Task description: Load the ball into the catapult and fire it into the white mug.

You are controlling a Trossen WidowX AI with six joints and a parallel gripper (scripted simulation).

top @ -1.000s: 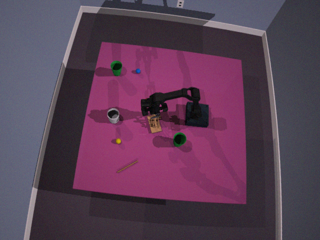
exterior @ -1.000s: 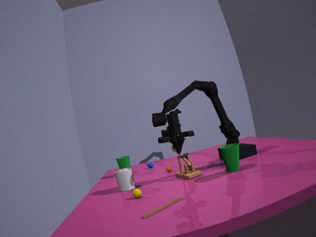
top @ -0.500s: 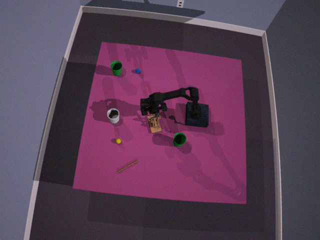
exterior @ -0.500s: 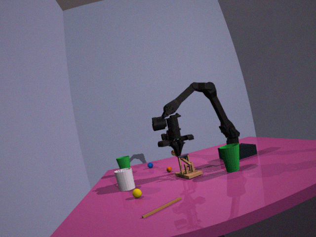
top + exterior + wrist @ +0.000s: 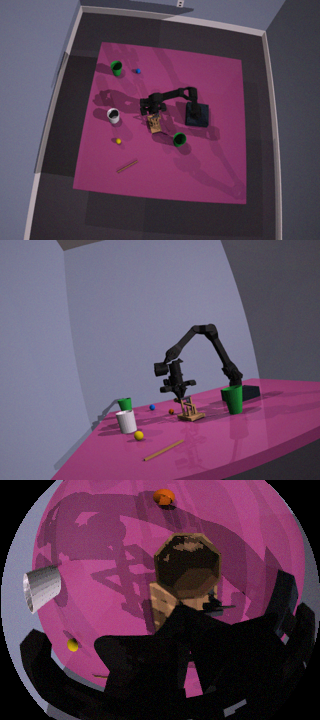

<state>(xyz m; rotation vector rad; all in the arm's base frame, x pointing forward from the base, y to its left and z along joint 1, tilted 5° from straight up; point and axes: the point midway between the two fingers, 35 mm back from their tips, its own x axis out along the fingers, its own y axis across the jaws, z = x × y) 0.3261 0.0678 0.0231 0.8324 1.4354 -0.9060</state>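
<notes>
The wooden catapult lies 20 mm behind my gripper tip, 10 mm to the left of it and 30 mm below it. From my gripper tip the other things lie so: orange ball 70 mm ahead, 130 mm to the right, 60 mm below; then yellow ball 200 mm ahead, 250 mm to the left, 60 mm below; then white mug 280 mm ahead, 80 mm to the left, 50 mm below.
</notes>
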